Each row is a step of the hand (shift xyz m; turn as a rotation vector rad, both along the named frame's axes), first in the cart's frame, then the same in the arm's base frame.
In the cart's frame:
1: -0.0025 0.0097 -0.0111 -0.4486 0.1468 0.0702
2: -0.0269 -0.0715 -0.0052 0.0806 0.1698 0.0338
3: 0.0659 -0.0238 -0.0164 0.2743 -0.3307 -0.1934
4: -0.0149 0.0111 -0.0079 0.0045 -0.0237 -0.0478
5: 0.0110 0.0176 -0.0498 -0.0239 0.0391 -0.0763
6: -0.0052 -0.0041 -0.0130 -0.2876 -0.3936 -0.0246
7: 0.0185 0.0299 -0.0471 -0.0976 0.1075 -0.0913
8: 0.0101 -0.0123 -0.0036 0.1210 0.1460 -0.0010
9: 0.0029 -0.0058 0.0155 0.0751 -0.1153 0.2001
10: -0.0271 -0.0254 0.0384 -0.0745 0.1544 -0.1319
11: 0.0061 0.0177 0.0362 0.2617 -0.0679 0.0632
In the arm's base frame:
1: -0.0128 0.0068 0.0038 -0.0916 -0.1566 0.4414
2: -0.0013 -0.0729 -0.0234 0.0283 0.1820 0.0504
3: 0.0081 0.0215 -0.0682 -0.0465 -0.0882 -0.4605
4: -0.0137 0.0003 0.0149 -0.0398 -0.0136 -0.0331
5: -0.0464 0.0233 -0.0146 -0.0852 0.0209 0.0149
6: -0.0131 -0.0057 -0.0029 -0.0452 -0.4854 -0.0241
7: -0.0436 0.0375 -0.0121 -0.1324 0.0319 0.1043
8: 0.0016 -0.0035 -0.0158 0.0115 0.1892 -0.0051
9: 0.0164 -0.0037 -0.0003 0.2293 -0.0574 -0.0557
10: 0.0321 -0.0386 0.0182 -0.1713 0.0853 0.1008
11: 0.0330 0.0158 0.0179 0.1485 0.0999 -0.2123

